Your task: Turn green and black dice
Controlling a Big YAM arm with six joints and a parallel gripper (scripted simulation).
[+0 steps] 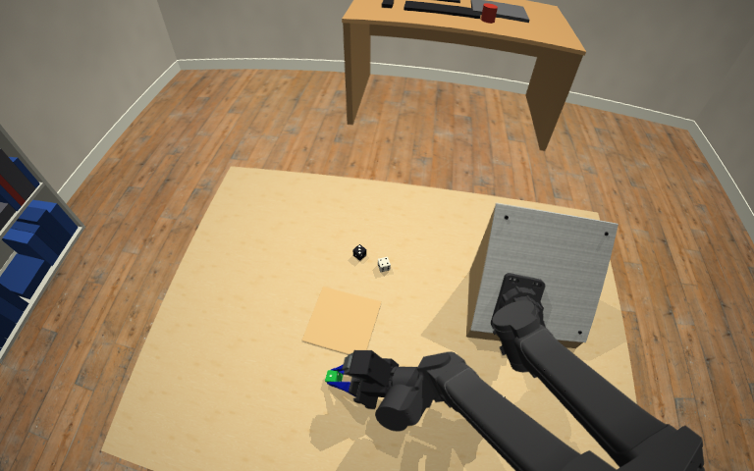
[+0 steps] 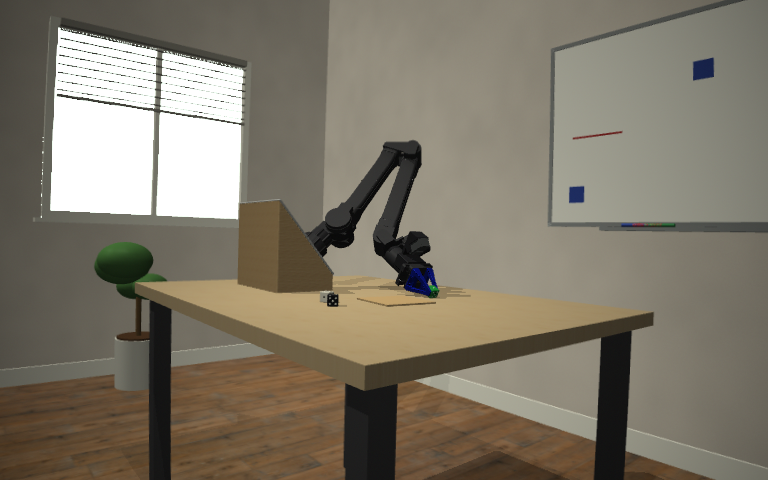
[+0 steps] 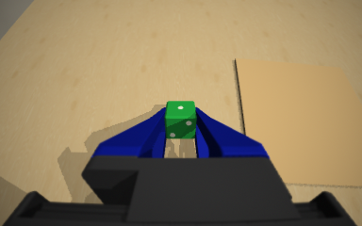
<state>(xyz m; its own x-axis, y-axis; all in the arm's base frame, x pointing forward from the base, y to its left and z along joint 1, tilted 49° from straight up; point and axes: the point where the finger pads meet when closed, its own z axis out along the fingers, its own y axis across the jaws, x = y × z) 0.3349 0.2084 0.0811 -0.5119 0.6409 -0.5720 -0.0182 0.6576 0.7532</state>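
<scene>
The green die is right at my hand. From my hand the other things lie so: black die (20 mm ahead, 310 mm to the right); then tan mat (20 mm ahead, 130 mm to the right, 10 mm below); then white die (50 mm behind, 290 mm to the right).
</scene>
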